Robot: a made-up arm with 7 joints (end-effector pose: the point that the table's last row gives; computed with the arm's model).
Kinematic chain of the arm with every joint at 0, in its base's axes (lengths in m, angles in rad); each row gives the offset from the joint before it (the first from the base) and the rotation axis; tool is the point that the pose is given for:
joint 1: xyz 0 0 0.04 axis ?
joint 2: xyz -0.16 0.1 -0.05 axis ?
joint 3: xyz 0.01 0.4 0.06 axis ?
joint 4: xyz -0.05 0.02 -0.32 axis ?
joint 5: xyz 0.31 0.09 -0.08 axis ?
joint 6: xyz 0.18 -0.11 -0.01 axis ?
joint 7: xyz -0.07 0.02 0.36 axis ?
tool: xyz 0 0.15 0.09
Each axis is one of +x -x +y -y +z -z.
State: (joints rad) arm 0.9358 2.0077 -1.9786 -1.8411 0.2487 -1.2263 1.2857
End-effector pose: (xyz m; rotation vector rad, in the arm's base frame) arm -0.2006 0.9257 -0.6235 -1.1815 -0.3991 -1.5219
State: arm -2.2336 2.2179 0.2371 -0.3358 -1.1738 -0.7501 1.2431
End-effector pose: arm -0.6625 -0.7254 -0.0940 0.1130 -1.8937 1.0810
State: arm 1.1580 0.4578 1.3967 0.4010 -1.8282 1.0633 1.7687
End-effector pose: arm -0.2916 0.3852 0.1901 2.5390 -0.6507 -0.1073
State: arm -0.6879 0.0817 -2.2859 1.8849 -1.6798 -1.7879 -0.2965
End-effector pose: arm -0.0315 0.5254 0.3796 -0.5876 -0.4494 -2.2377
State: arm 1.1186 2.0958 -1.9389 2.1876 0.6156 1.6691 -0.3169
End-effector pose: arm -0.5254 0.0159 -0.2165 -2.3344 -0.7842 0.8154
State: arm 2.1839 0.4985 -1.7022 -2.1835 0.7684 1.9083 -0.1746
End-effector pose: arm -0.1285 0.0724 0.3173 0.4476 -2.3839 1.9343
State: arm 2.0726 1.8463 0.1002 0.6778 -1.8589 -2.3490 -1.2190
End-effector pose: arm -0.9113 -0.4992 0.4072 -0.0466 1.3549 -2.2837
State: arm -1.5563 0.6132 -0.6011 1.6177 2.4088 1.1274 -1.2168
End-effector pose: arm -0.4268 -0.2256 -0.4986 0.3766 0.9608 -1.5711
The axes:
joint 1: +x
joint 2: +z
joint 3: -z
joint 4: -y
joint 5: -x
joint 6: -y
joint 7: +y

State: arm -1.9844 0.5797 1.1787 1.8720 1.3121 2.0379 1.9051
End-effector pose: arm -0.3285 -0.2296 -0.2883 1.4095 1.9953 -0.3257
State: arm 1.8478 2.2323 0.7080 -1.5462 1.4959 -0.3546 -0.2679
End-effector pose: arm -1.0426 0.9062 0.0326 -0.9286 -1.1888 1.0029
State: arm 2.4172 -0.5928 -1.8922 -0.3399 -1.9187 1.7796 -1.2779
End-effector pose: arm -0.2059 -0.2591 0.6732 -1.9718 -1.0954 2.0950
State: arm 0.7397 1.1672 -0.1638 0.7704 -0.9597 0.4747 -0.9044
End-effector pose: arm -0.4343 0.2243 0.1245 2.7448 -1.1107 0.0537
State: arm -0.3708 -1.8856 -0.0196 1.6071 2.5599 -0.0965 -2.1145
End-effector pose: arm 0.3496 -0.3458 0.2574 2.4359 -1.8783 -0.1857
